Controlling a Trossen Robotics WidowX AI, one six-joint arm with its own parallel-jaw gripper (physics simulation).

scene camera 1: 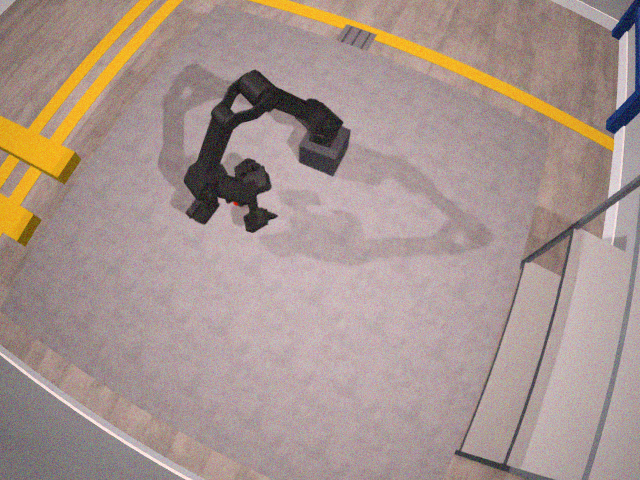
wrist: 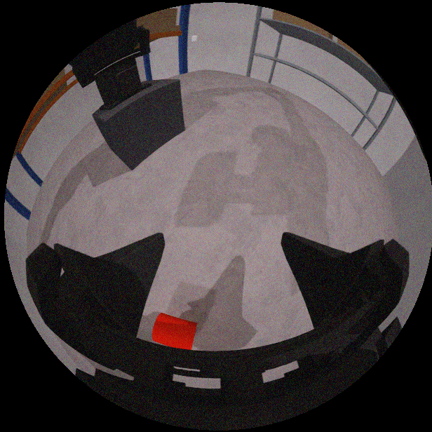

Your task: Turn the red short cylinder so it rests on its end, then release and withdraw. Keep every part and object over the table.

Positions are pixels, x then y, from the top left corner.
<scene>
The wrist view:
my gripper: 224,239
red short cylinder: 169,330
</scene>
